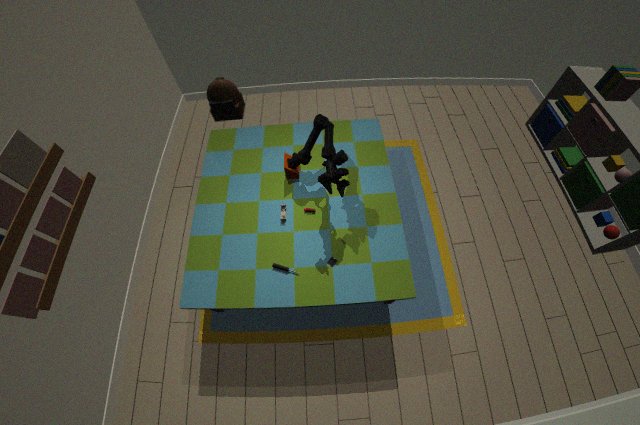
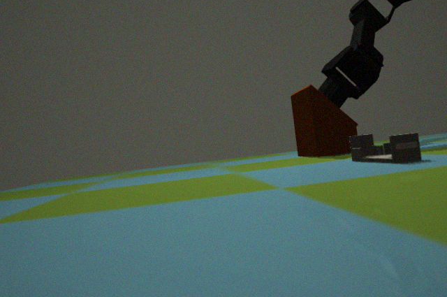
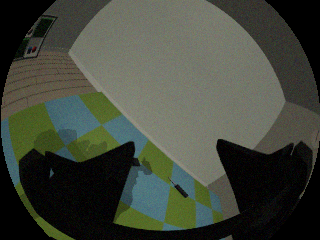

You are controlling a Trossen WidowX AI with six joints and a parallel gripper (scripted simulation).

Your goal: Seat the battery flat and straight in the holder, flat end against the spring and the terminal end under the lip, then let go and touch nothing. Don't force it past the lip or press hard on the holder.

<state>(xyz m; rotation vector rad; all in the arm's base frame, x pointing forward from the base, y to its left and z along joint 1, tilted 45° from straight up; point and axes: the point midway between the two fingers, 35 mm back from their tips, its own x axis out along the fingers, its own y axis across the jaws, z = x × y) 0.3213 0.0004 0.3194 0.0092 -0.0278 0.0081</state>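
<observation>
The battery is 28 cm below my gripper tip, 15 cm to the right of it and 8 cm behind it. From my gripper tip the other things lie so: dark block: 29 cm below, 26 cm ahead, 6 cm to the right; screwdriver: 32 cm to the right, 28 cm below, 27 cm ahead.
</observation>
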